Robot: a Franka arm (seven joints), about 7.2 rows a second.
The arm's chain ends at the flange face. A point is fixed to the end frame.
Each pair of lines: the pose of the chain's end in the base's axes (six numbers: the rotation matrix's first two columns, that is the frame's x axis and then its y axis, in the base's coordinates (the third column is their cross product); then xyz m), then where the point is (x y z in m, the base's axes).
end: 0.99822 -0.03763 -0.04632 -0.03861 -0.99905 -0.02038 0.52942 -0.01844 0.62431
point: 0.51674 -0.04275 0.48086
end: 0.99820 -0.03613 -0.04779 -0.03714 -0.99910 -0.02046 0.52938 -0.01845 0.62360
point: 0.51652 -0.04276 0.48017
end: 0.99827 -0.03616 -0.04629 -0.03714 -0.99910 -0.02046 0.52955 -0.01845 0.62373
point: 0.51691 -0.04277 0.48028
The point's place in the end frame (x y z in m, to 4 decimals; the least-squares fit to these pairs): -0.0051 0.0277 0.1433
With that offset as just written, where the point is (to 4 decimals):
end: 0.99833 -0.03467 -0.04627 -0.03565 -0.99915 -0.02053 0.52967 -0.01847 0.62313
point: 0.5171 -0.0428 0.4797
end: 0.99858 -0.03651 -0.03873 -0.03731 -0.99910 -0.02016 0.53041 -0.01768 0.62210
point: 0.5188 -0.0421 0.4786
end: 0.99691 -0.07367 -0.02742 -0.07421 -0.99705 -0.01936 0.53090 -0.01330 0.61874
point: 0.5200 -0.0375 0.4751
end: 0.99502 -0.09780 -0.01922 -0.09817 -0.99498 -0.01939 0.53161 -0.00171 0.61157
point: 0.5213 -0.0257 0.4679
